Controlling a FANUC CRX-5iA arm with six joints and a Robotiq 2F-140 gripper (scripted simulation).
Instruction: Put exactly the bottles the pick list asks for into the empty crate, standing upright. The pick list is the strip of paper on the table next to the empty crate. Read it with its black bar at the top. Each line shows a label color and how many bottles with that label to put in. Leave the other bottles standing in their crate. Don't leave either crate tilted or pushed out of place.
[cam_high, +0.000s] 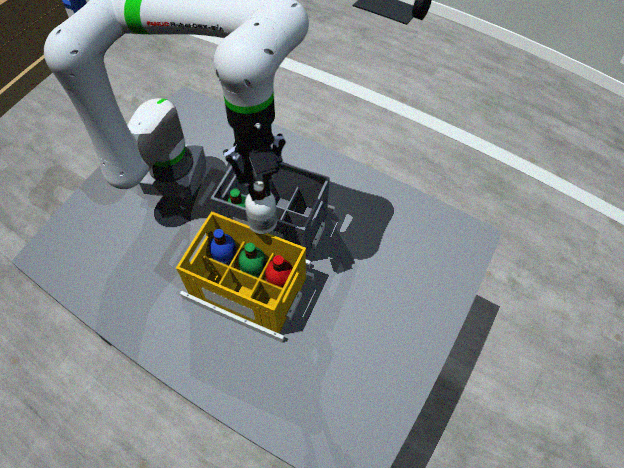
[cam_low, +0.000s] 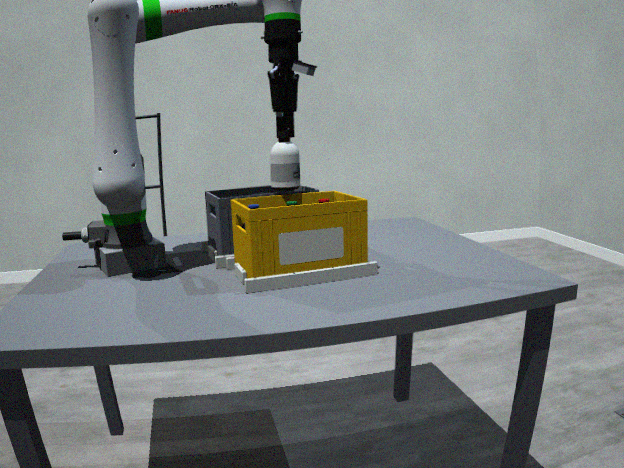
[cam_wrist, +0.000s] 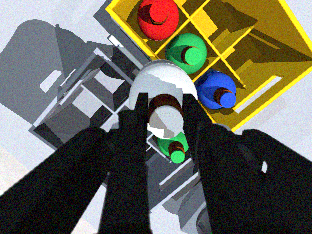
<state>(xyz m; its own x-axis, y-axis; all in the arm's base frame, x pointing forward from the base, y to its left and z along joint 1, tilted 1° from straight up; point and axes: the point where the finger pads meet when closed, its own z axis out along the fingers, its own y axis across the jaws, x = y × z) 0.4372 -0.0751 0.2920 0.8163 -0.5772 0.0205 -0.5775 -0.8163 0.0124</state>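
My hand is 8 cm above the white-labelled bottle. The rest, counted from my hand: red bottle: 26 cm below, 8 cm ahead, 5 cm to the right; then green bottle: 26 cm below, 6 cm to the right; then yellow crate: 27 cm below, 11 cm to the right.
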